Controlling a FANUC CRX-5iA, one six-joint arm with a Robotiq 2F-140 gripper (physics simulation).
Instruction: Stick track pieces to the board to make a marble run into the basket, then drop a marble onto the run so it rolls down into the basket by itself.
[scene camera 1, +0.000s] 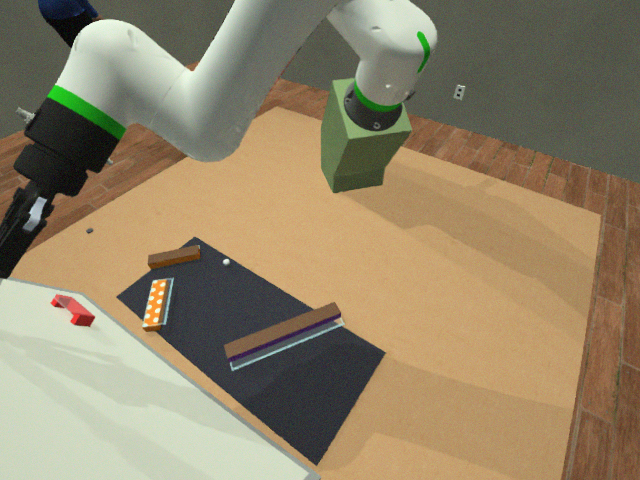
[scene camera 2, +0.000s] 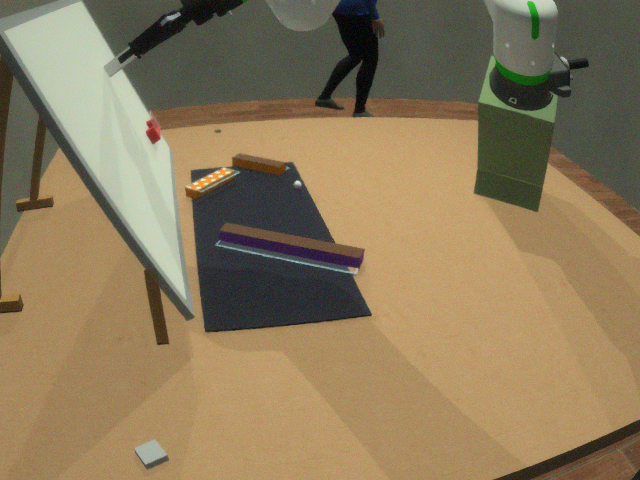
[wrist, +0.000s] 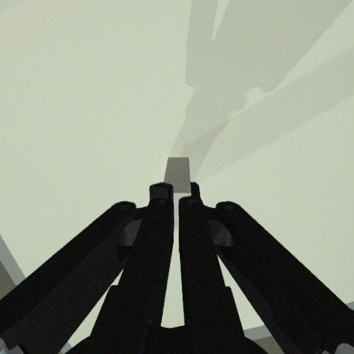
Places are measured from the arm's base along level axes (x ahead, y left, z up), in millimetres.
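Pixels of known places: gripper, fingertip midpoint: (scene camera 2: 107, 71); arm's base, link origin: (scene camera 1: 372, 105) (scene camera 2: 521, 86).
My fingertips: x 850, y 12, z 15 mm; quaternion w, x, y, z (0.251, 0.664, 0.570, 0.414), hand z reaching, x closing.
Note:
For each thing: its top centre in the pictures, then the offset to it from my fingertips. "spot": a spot on its surface instead. Level surfaces: height alone.
- red U-shaped piece, surface spot: (scene camera 2: 153, 130) (scene camera 1: 82, 316) spot: dx -89, dy -42, dz -148 mm
- orange dotted track, top centre: (scene camera 2: 213, 179) (scene camera 1: 158, 301) dx -211, dy -95, dz -286 mm
- brown-topped orange track, top centre: (scene camera 2: 260, 158) (scene camera 1: 173, 251) dx -312, dy -209, dz -286 mm
- long brown-topped purple track, top centre: (scene camera 2: 287, 242) (scene camera 1: 285, 332) dx -362, dy +172, dz -286 mm
- dark mat, surface height: dz -308 mm
- white marble, top centre: (scene camera 2: 297, 181) (scene camera 1: 225, 260) dx -392, dy -89, dz -291 mm
- small grey block, top centre: (scene camera 2: 150, 451) dx -182, dy +631, dz -299 mm
- small dark object, top centre: (scene camera 2: 218, 130) (scene camera 1: 89, 230) dx -184, dy -490, dz -308 mm
The tilted white board (scene camera 1: 155, 413) (scene camera 2: 62, 67) (wrist: 75, 125) carries a red U-shaped piece (scene camera 1: 73, 310) (scene camera 2: 153, 130) near its edge. An orange dotted track (scene camera 1: 155, 304) (scene camera 2: 211, 178), a brown-topped orange track (scene camera 1: 174, 256) (scene camera 2: 258, 163) and a long brown-topped purple track (scene camera 1: 281, 330) (scene camera 2: 292, 245) lie on the dark mat (scene camera 1: 310, 403) (scene camera 2: 258, 299). A white marble (scene camera 1: 226, 261) (scene camera 2: 297, 183) is there too. My gripper (scene camera 2: 129, 54) (wrist: 178, 173) is shut, before the board's upper part; a pale flat tip (scene camera 2: 117, 63) (wrist: 178, 174) extends beyond its fingers. No basket shows.
The green pedestal (scene camera 1: 351, 160) (scene camera 2: 511, 155) holds the arm's base. Wooden legs (scene camera 2: 156, 310) stand below the board. A small grey block (scene camera 2: 151, 452) lies on the tan floor area, and a small dark object (scene camera 1: 89, 230) (scene camera 2: 217, 131) lies beyond the mat. A person (scene camera 2: 356, 51) stands behind.

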